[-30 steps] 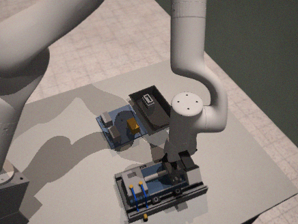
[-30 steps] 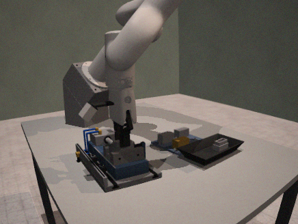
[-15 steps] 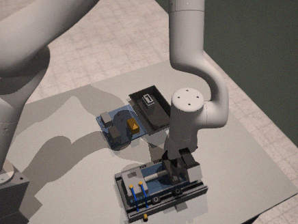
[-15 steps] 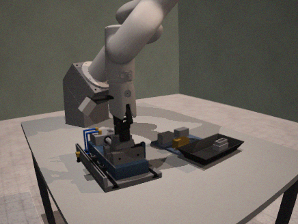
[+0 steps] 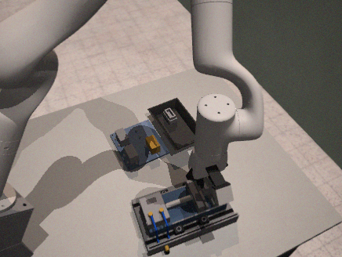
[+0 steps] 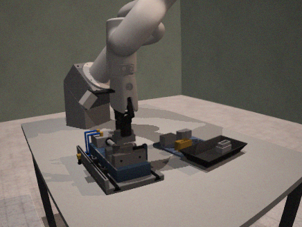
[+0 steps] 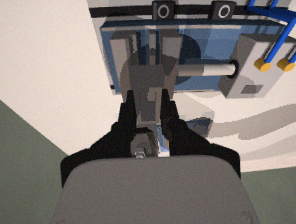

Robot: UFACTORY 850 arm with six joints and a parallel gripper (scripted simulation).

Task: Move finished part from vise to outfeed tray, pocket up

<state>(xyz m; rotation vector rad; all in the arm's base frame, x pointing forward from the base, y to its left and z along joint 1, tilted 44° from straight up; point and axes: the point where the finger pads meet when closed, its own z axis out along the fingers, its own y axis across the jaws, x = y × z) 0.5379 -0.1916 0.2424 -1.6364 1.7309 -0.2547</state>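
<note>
The orange block lies 110 mm behind my hand, 270 mm to the left of it and 140 mm below it. Round my hand: blue plate (150 mm behind, 310 mm to the left, 160 mm below); then blue vise (70 mm behind, 10 mm to the right, 120 mm below).
</note>
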